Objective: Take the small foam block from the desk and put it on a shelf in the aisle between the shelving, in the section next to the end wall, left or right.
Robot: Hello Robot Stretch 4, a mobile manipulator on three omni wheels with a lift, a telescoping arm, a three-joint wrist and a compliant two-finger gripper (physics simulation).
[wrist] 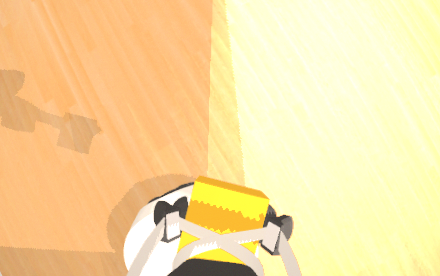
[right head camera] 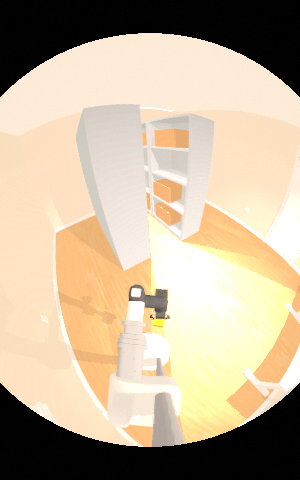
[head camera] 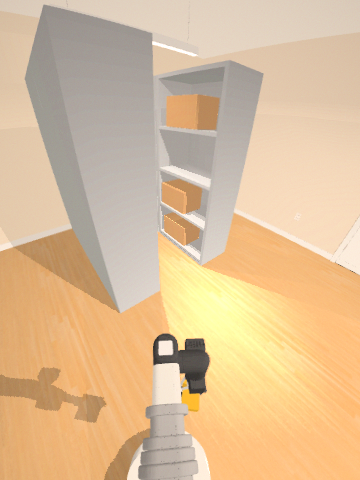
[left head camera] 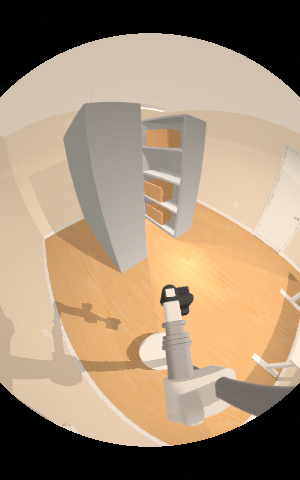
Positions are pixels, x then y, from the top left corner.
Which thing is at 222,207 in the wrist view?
A small yellow foam block.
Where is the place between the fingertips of my gripper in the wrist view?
At 223,215
